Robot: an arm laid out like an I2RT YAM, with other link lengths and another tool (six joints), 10 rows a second.
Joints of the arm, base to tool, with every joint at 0 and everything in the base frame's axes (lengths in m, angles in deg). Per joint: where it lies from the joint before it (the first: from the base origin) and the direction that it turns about. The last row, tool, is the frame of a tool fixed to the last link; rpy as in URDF.
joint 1: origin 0 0 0.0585 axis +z
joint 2: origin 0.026 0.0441 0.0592 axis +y
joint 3: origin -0.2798 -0.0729 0 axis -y
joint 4: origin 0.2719 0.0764 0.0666 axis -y
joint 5: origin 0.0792 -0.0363 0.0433 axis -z
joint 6: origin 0.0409 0 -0.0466 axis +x
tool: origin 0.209 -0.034 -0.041 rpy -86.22 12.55 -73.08
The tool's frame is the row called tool.
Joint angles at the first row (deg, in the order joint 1, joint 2, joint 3, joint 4, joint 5, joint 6):
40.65 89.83 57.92 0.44 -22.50 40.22
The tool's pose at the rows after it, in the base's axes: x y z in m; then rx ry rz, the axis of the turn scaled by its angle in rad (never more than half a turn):
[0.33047 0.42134 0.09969 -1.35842 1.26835 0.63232]
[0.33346 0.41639 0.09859 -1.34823 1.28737 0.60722]
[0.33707 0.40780 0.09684 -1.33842 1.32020 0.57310]
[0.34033 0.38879 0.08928 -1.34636 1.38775 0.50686]
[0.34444 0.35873 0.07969 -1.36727 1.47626 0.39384]
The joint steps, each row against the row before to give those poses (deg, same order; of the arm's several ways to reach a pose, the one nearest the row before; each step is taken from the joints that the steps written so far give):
-0.10 -0.26 -0.15 -0.26 0.50 -0.04
0.03 -0.53 -0.37 -0.31 1.57 0.40
-0.08 -0.74 -0.12 -1.35 2.08 0.42
-0.06 -1.03 0.36 -4.17 3.79 -0.19
0.14 -1.36 0.67 -5.95 6.11 -0.69

